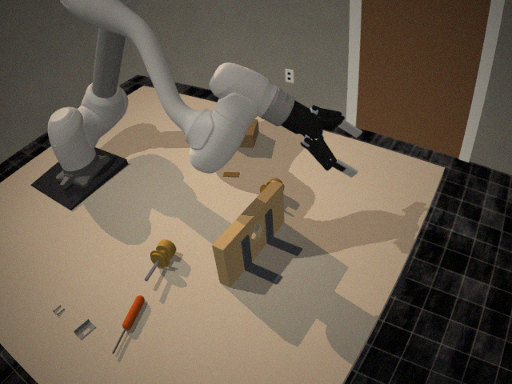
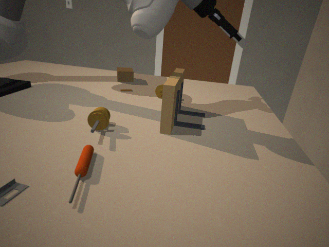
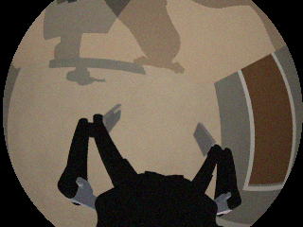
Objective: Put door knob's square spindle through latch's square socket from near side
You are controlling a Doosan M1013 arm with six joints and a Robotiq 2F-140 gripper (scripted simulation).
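Right now the brass door knob is 480 mm behind my hand, 320 mm to the right of it and 260 mm below it. Round my hand: brass round piece (280 mm behind, 70 mm to the left, 260 mm below); latch socket (240 mm behind, 180 mm to the right, 200 mm below); upright wooden board (240 mm behind, 180 mm to the right, 200 mm below).
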